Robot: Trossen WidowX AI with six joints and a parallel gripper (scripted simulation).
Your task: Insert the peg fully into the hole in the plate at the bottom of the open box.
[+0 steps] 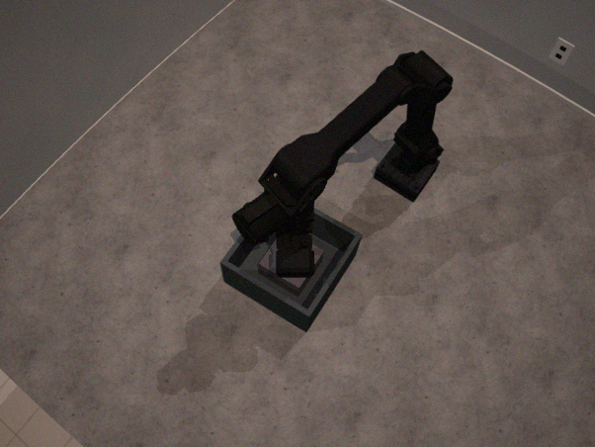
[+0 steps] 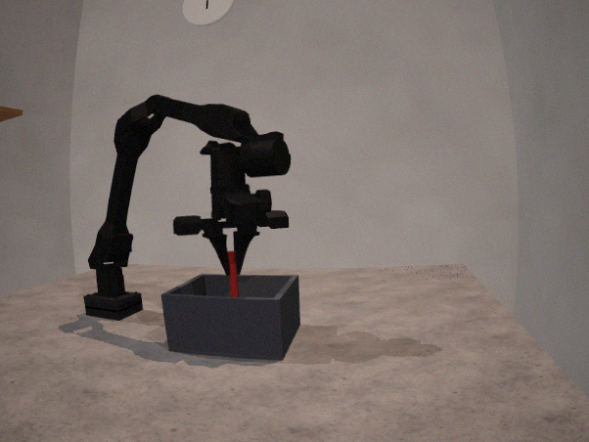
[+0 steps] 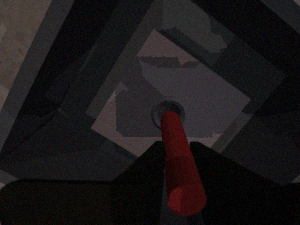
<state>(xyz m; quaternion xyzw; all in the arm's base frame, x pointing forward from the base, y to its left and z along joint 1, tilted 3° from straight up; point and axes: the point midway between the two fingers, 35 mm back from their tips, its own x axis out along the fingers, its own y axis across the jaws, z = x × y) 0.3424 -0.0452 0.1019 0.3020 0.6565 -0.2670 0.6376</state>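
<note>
Now: the plate 10 cm below my hand. The rest, counted from my hand: dark grey box (12 cm below); red peg (4 cm below).
</note>
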